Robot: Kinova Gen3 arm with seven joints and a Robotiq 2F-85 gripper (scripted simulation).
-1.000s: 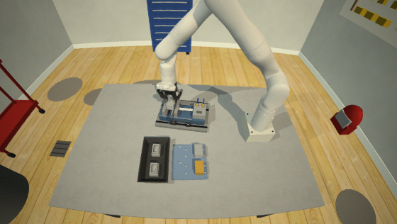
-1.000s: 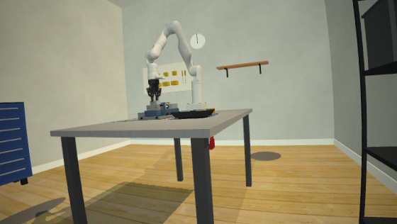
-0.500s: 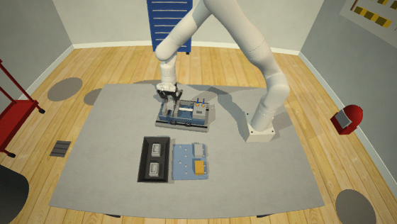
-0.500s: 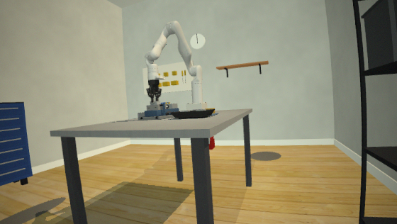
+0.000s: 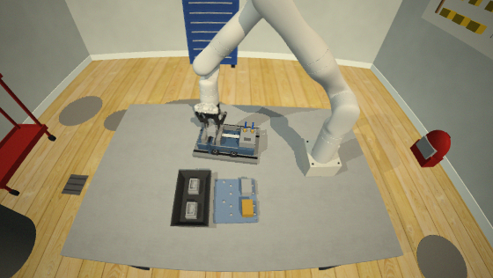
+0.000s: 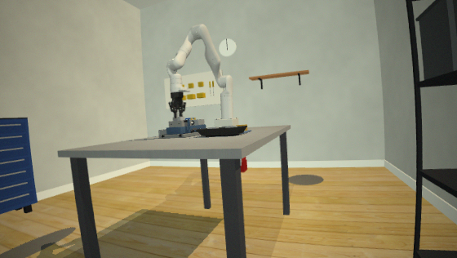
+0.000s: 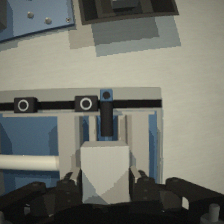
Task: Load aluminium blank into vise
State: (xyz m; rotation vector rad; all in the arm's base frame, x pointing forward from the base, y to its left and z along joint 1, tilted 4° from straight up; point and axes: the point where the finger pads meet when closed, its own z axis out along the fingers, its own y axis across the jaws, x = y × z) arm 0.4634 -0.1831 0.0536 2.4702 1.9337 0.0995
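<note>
The vise lies 6 cm behind my hand, 2 cm to the left of it and 8 cm below it. The rest, counted from my hand: hose block (16 cm behind, 4 cm to the left, 4 cm below); then brass blank (11 cm behind, 36 cm to the left, 10 cm below).
</note>
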